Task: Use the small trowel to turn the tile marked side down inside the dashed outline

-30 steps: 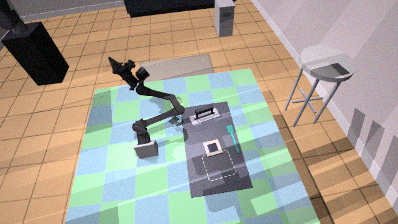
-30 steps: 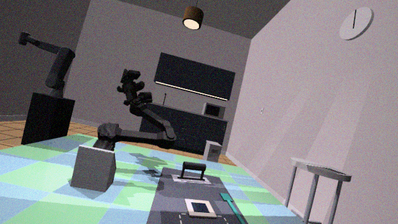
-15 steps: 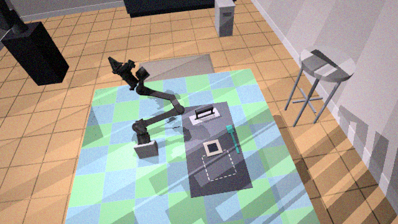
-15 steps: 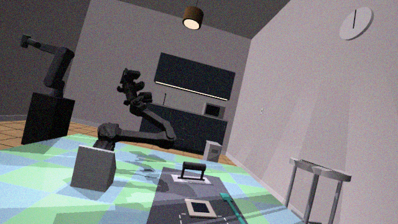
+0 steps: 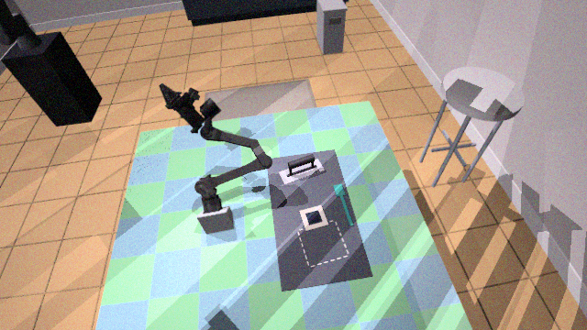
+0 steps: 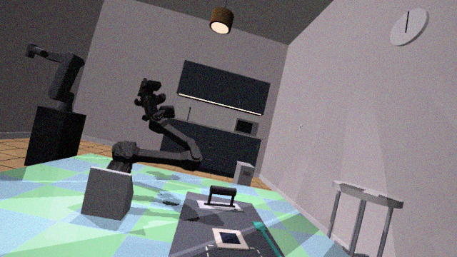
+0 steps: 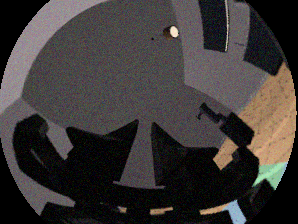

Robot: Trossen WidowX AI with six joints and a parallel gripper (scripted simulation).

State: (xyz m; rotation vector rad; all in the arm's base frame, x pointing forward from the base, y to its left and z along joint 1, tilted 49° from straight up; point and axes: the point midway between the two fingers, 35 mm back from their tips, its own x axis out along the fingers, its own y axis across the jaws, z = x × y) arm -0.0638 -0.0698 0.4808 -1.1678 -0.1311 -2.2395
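The dark-handled float lies 520 mm ahead of my gripper tip, 90 mm to the right of it and 460 mm below it. The rest, counted from my gripper tip: teal trowel 660 mm ahead, 280 mm to the right, 490 mm below; then mat 520 mm ahead, 310 mm to the right, 510 mm below; then tile 520 mm ahead, 350 mm to the right, 490 mm below.
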